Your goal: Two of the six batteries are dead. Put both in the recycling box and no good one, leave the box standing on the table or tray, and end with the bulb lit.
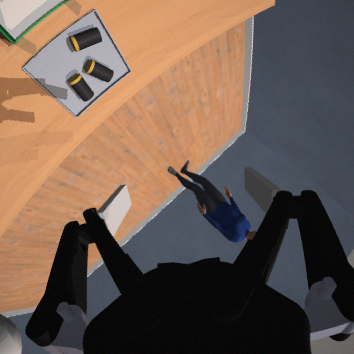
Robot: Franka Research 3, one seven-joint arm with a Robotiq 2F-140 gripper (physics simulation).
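Note:
Three black batteries with yellow bands lie on their sides on a grey tray (50, 64) at the upper left: one battery (85, 39) near the tray's top, a second battery (98, 70) below it to the right, and a third battery (80, 87) near the lower corner. My gripper (185, 186) is wide open and empty, with its fingertips beyond the table edge, well away from the tray. Part of a green-edged container (18, 37) shows at the top left corner; I cannot tell whether it is the recycling box. The bulb and the other batteries do not show.
The wooden table (165, 36) has a curved edge running from upper right to lower left. Beyond it are a plank floor (170, 115) and a dark blue-grey floor. A person figure (222, 215) in a blue top shows between my fingers. A pale rounded object (7, 337) shows at the lower left corner.

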